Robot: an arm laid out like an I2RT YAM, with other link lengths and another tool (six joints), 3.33 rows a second.
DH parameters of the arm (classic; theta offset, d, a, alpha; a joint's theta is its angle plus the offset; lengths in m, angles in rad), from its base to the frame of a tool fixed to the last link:
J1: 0 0.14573 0.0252 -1.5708
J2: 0 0 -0.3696 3.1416
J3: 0.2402 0 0.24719 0
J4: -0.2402 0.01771 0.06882 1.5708
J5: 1.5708 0.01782 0 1.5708
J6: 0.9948 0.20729 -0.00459 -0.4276
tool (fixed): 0 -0.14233 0 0
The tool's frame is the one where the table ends.
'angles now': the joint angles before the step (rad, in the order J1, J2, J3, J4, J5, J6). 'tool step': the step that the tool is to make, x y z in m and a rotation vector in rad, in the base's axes. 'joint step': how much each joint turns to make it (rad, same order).
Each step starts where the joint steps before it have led.
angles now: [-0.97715 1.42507 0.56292 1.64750 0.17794 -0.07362]
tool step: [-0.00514 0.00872 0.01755 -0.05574 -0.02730 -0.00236]
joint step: [0.00000 -0.03365 0.03525 -0.00609 -0.00462 -0.00769]
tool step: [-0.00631 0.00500 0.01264 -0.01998 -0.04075 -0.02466]
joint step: [-0.00152 -0.02460 0.03529 -0.01996 0.03223 -0.00309]
